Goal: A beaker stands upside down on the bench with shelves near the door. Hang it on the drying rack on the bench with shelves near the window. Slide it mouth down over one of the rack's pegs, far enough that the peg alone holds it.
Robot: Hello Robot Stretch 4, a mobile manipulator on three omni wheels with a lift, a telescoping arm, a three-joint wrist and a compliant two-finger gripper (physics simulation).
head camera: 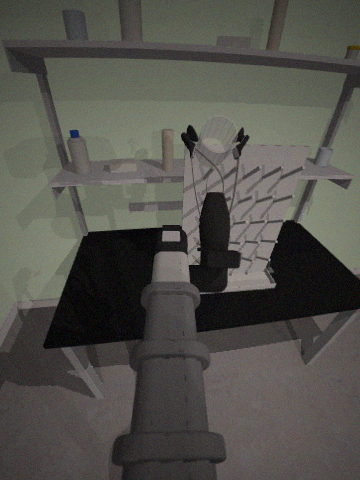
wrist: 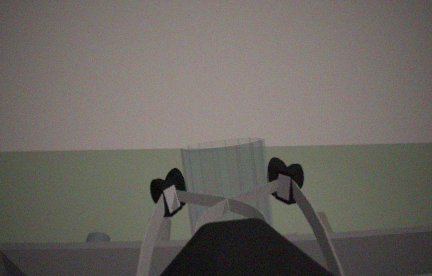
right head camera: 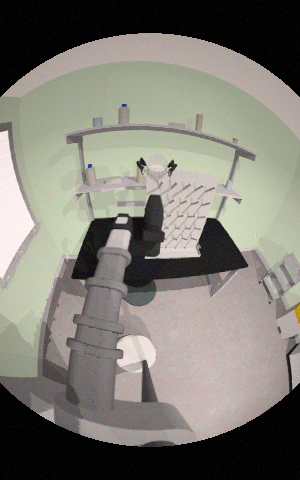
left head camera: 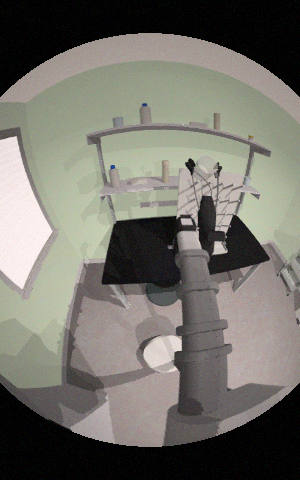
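Pixels of known places: gripper, fingertip midpoint: (head camera: 215, 126) (wrist: 226, 178) (right head camera: 156, 158) (left head camera: 203, 159); robot's base at its link origin: (right head camera: 134, 352) (left head camera: 164, 352).
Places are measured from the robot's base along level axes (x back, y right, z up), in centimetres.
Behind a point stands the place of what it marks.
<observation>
The clear beaker (head camera: 217, 131) @(y 8.5, x -52.3, z 146.0 cm) (left head camera: 206, 162) @(y 8.5, x -52.3, z 145.9 cm) (right head camera: 157, 161) @(y 9.1, x -52.1, z 145.6 cm) (wrist: 225, 165) @(y 8.9, x -51.1, z 142.0 cm) is between the fingers of my gripper (head camera: 215, 142) (left head camera: 205, 168) (right head camera: 157, 166) (wrist: 226, 178) @(y 8.9, x -57.0, z 146.1 cm), which is shut on it. Beaker and gripper are tilted upward; which end is the mouth I cannot tell. The white drying rack (head camera: 280, 155) @(y 39.2, x -86.3, z 133.6 cm) (left head camera: 235, 181) @(y 44.0, x -86.7, z 131.3 cm) (right head camera: 212, 181) @(y 45.9, x -86.8, z 132.8 cm) stands upright on the black bench, with rows of slanted pegs. In the head view the beaker overlaps the rack's top edge, left of its middle; the distance between them is unclear. The wrist and gripper body hide the left pegs. The rack does not show in the wrist view.
The black bench top (head camera: 110, 280) @(y -30.7, x -81.2, z 73.4 cm) (left head camera: 140, 250) @(y -22.8, x -79.5, z 73.4 cm) (right head camera: 230, 250) @(y 88.0, x -84.0, z 73.4 cm) carries the rack. A lower shelf (head camera: 145, 176) @(y -12.0, x -101.7, z 119.1 cm) behind the rack holds a blue-capped bottle (head camera: 79, 155) @(y -40.4, x -104.1, z 127.5 cm) and a beige cylinder (head camera: 168, 150) @(y -1.7, x -109.0, z 128.7 cm). An upper shelf (head camera: 175, 52) @(y 1.0, x -104.5, z 162.9 cm) (wrist: 360, 250) @(y 45.6, x -112.7, z 162.9 cm) runs above. A round white stool (left head camera: 162, 352) @(y -2.4, x -1.1, z 18.7 cm) (right head camera: 136, 352) @(y 2.4, x -1.0, z 18.7 cm) stands below the arm.
</observation>
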